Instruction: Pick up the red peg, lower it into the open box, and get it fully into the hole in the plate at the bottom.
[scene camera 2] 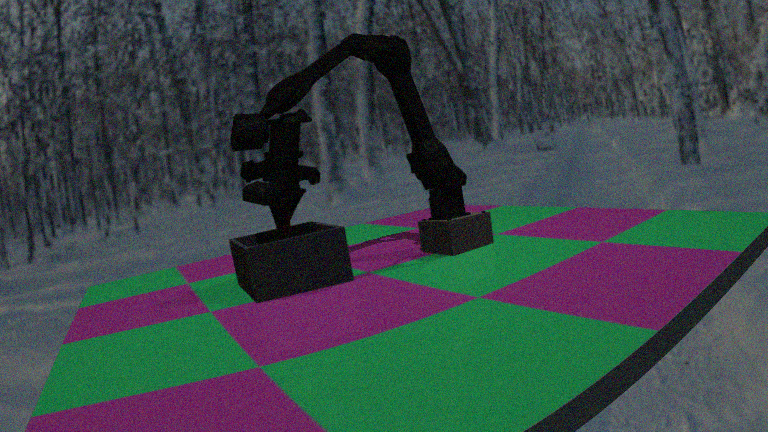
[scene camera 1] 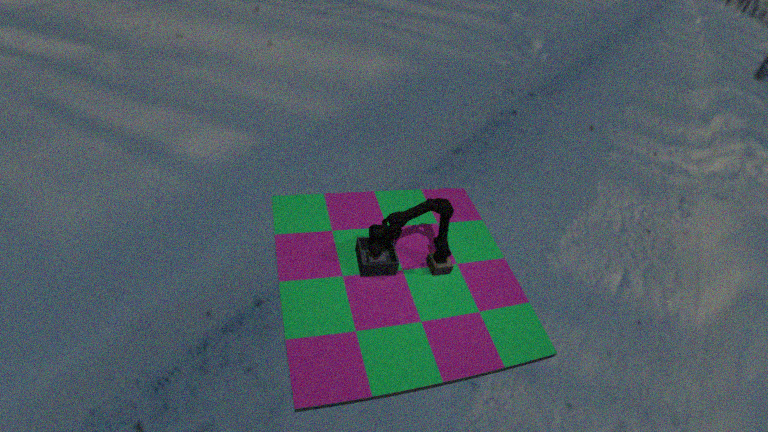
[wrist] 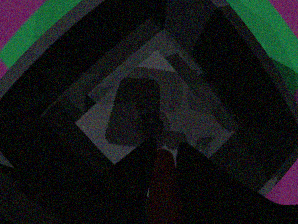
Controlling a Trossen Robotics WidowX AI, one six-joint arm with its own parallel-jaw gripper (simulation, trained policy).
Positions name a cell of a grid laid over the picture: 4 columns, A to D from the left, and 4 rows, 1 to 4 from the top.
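There's a dark box, and I can see it in scene camera 2 (B3). I see the box in scene camera 1 (C3) as well, and the wrist view (B2) shows it too.
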